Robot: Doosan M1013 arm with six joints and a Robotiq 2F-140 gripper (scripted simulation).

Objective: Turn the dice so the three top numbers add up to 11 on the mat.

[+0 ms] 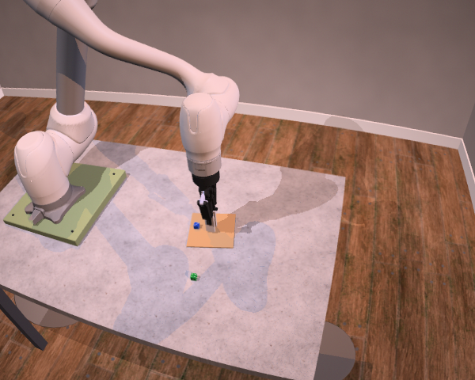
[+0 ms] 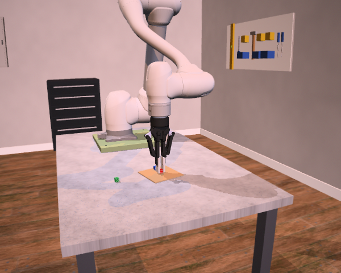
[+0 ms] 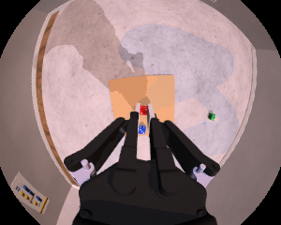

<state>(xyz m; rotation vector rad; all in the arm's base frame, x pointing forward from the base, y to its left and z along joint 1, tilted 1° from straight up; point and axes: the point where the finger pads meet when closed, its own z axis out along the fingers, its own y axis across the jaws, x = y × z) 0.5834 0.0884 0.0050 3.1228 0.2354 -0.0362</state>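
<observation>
My gripper is now 3 cm above the red die. Round my hand: orange mat: 4 cm below; then blue die: 5 cm behind, 1 cm to the right, 3 cm below; then green die: 2 cm ahead, 19 cm to the right, 4 cm below.
</observation>
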